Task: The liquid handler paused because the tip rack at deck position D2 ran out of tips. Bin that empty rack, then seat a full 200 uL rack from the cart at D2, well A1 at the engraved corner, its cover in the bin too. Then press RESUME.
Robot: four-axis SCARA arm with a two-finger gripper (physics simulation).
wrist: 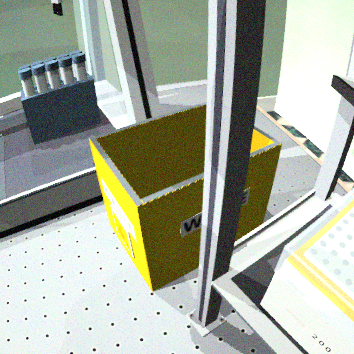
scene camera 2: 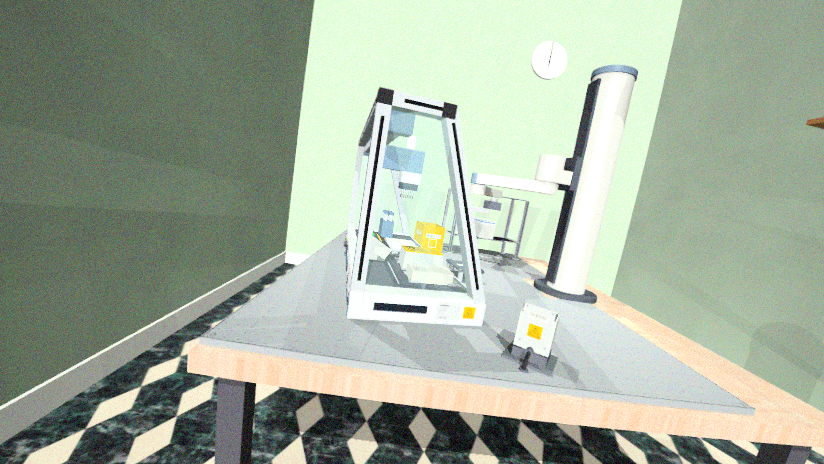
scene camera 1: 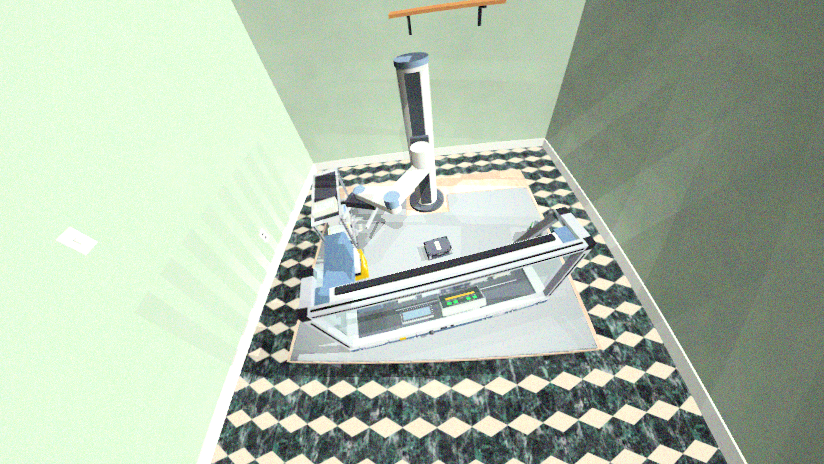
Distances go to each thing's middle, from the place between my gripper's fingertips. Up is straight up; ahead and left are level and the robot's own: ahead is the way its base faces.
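From my hand, the yellow waste bin (wrist: 150, 172) is 13 cm ahead, 6 cm to the right and 19 cm below, and going by their middles it's the nearest to my hand of the things named here. There's a tube holder (wrist: 69, 107) too, and that's 37 cm ahead of my hand, 8 cm to the left of it and 16 cm below it.
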